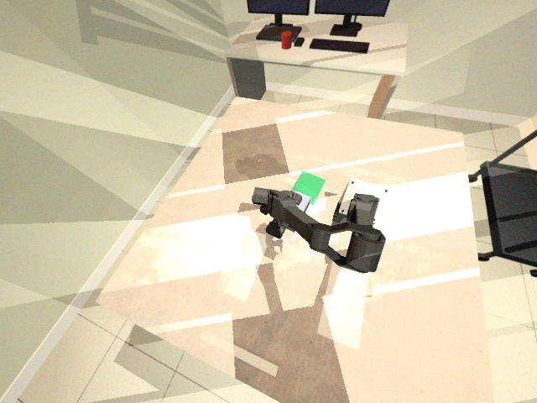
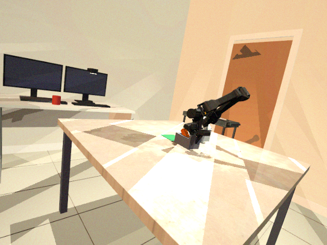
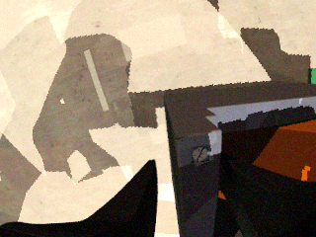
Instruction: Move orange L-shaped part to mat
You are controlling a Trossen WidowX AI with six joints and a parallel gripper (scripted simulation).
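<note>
My gripper tip is now 50 mm to the left of the orange L-shaped part, 20 mm past it and 10 mm below it. From my gripper tip the other things lie so: green mat 210 mm to the right, 60 mm behind, 50 mm below.
</note>
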